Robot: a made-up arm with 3 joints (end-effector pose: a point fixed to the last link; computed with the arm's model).
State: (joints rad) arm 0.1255 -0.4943 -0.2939
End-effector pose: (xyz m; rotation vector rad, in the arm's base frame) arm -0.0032 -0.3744 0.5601 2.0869 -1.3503 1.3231
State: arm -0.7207 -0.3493 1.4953
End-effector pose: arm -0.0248 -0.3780 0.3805 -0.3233 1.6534 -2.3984
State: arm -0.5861 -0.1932 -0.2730
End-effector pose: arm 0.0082 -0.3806 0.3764 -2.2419 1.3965 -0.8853
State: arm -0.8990 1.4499 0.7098
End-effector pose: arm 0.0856 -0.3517 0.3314 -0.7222 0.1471 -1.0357
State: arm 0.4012 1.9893 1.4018
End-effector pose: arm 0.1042 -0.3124 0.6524 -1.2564 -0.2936 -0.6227
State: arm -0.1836 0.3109 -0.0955
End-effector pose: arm 0.0336 -0.4098 0.4872 -2.4152 0.6242 -1.3500
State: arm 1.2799 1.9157 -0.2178
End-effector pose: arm 0.0909 -0.1443 0.7065 2.2643 1.4718 -0.4166
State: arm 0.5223 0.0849 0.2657
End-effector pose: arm 0.0212 -0.3287 0.6731 2.1031 -0.2723 2.0252
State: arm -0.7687 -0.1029 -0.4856
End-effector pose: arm 0.0098 -0.3562 0.3272 -2.2539 1.2113 -0.5209
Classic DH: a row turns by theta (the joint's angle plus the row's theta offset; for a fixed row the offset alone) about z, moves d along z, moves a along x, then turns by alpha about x. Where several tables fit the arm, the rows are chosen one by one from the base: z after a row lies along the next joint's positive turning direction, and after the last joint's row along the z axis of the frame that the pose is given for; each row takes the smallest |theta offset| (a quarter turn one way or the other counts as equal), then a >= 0, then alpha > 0; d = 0 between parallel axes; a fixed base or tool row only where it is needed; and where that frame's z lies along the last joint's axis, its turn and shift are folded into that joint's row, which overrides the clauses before.
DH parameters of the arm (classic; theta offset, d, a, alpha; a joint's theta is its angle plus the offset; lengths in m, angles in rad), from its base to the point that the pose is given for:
base (fixed): -1.5708 0.476 0.131 1.5708
joint 1: 0.1254 -0.0392 0.2254 -1.5529
joint 2: 1.5685 0.037 -0.0506 1.6962
joint 3: 1.1207 0.0404 0.0126 1.2644
tool (fixed): 0.5407 0.0286 0 0

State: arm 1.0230 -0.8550 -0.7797
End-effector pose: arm -0.0151 -0.2187 0.6921 1.3417 -1.1430 1.1920
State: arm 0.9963 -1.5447 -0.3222
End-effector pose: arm -0.0091 -0.2016 0.6687 0.4905 -1.3849 1.7474
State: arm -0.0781 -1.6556 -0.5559
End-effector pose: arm -0.0053 -0.3262 0.4992 1.0364 -2.4254 0.5784
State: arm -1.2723 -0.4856 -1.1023
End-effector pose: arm -0.0152 -0.2357 0.2514 -1.9598 1.0737 0.6358
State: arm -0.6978 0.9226 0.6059
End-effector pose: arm 0.0632 -0.3894 0.3665 -1.1648 0.4626 -1.2973
